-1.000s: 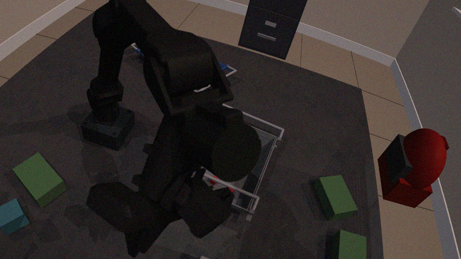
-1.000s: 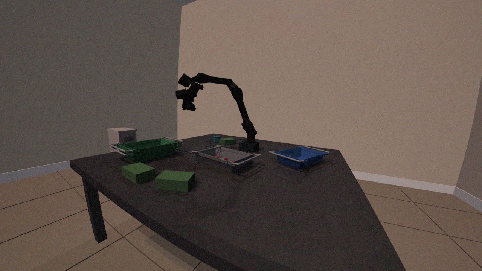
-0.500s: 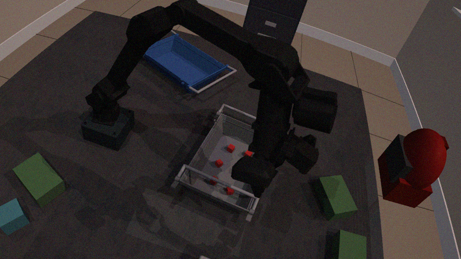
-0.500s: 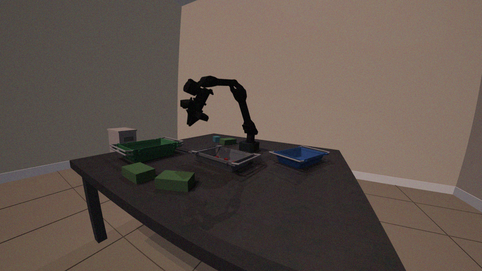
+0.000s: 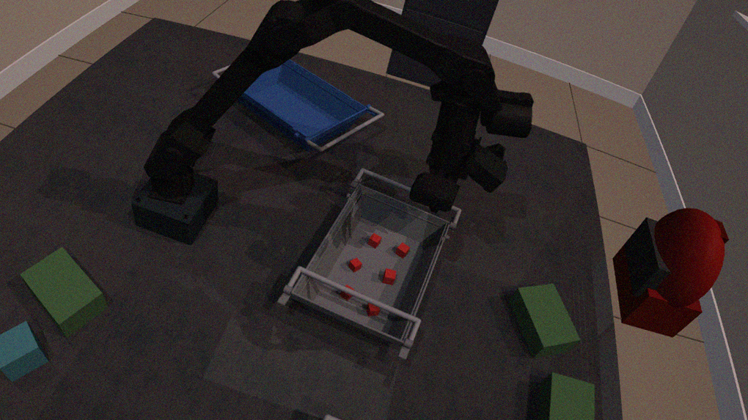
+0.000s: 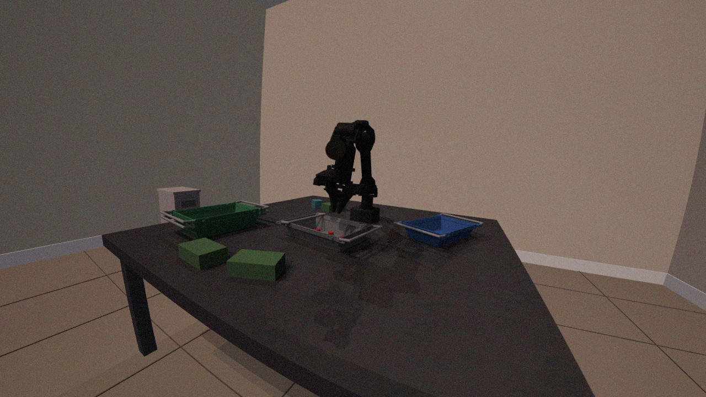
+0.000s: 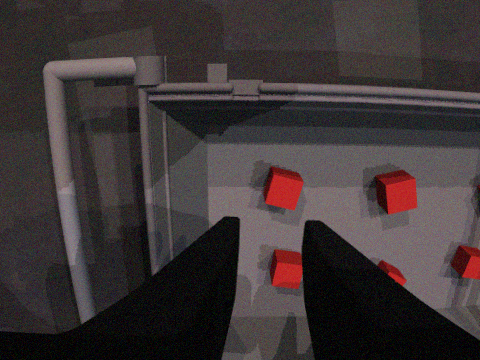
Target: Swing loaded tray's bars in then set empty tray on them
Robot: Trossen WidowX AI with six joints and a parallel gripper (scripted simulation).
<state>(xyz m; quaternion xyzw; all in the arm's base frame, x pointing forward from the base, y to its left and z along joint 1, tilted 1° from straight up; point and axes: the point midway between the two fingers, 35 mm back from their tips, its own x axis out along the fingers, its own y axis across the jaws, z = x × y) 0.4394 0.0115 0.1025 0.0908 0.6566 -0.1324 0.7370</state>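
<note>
Right now my gripper tip is 29 cm past the blue tray, 34 cm to the right of it and 8 cm above it. Round my gripper tip: teal cube: 57 cm behind, 35 cm to the right, 10 cm below.
</note>
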